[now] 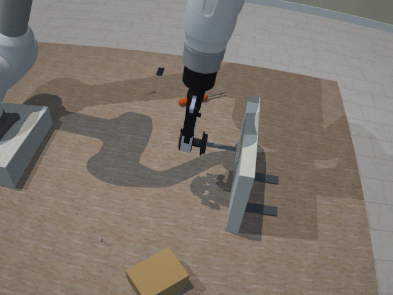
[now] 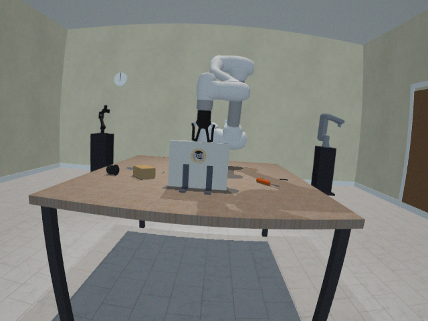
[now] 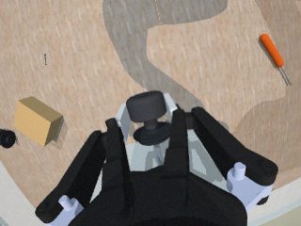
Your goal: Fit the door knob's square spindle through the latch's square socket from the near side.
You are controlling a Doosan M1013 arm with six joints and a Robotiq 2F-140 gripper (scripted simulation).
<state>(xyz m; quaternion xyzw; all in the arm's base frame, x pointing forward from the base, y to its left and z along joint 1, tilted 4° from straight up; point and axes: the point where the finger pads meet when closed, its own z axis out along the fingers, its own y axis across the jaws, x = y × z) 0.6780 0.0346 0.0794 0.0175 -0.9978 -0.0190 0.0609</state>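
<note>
My gripper is now 160 mm short of the white door panel and 50 mm above it. The rest, counted from my hand: tan box 340 mm to the right, 160 mm below, 10 mm ahead; then small black piece 530 mm to the left, 230 mm behind, 190 mm below; then small screw 260 mm to the right, 190 mm below, 160 mm behind.
</note>
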